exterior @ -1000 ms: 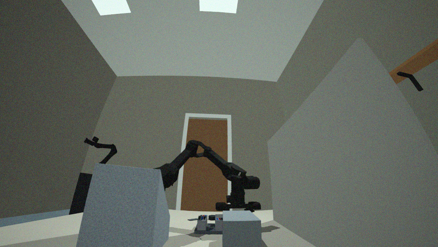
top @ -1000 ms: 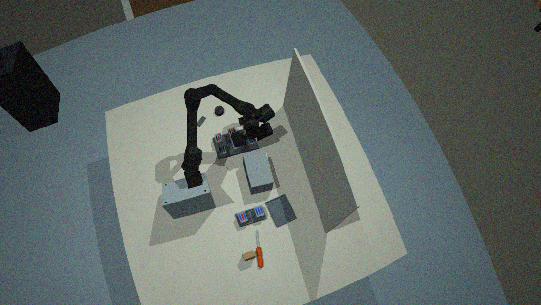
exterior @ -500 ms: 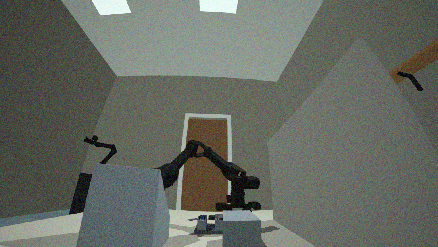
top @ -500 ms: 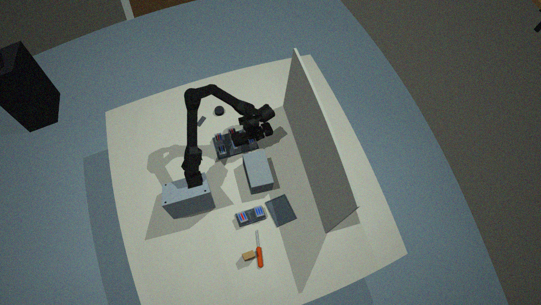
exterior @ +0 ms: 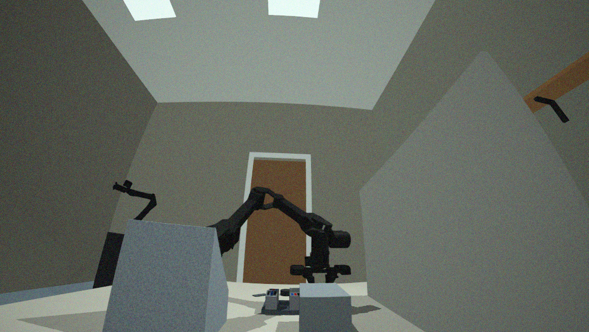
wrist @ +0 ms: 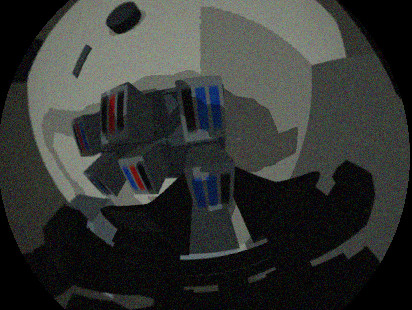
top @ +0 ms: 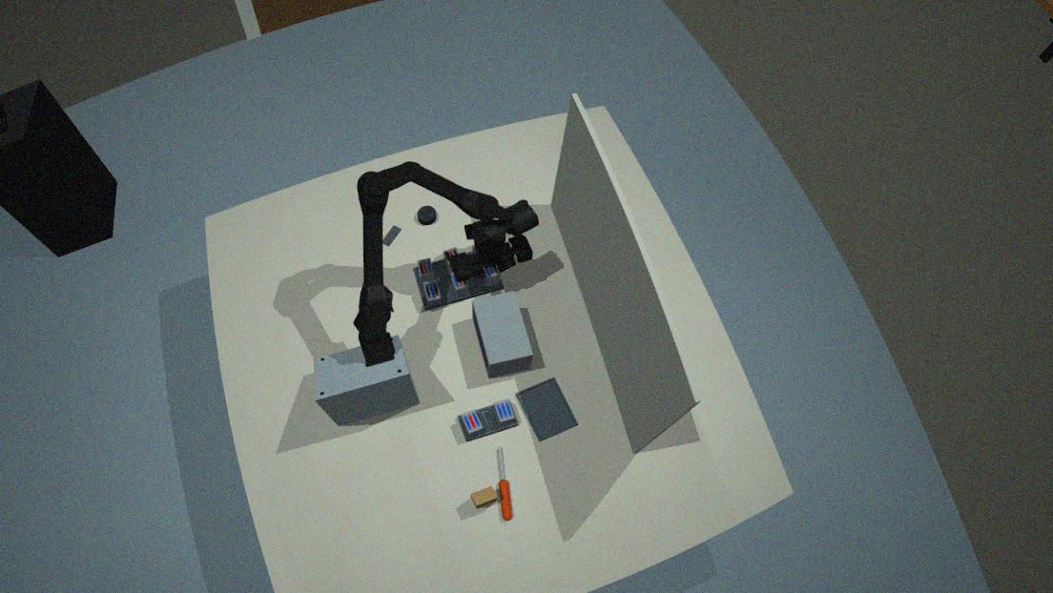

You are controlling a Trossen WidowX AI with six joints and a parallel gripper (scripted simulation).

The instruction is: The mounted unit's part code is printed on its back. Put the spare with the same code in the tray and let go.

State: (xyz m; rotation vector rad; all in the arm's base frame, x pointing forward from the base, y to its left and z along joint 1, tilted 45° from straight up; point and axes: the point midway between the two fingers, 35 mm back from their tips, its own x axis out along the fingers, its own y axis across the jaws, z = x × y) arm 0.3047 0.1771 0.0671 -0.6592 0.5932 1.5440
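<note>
Right now the grey tray is 35 cm to the right of my gripper tip, 4 cm below it and 3 cm ahead of it. Also, from my gripper tip: grey block 15 cm to the right, 2 cm behind, 1 cm above; black disc 23 cm to the left, 10 cm behind, 3 cm below; tall grey panel 21 cm ahead, 19 cm above, 17 cm to the right.
</note>
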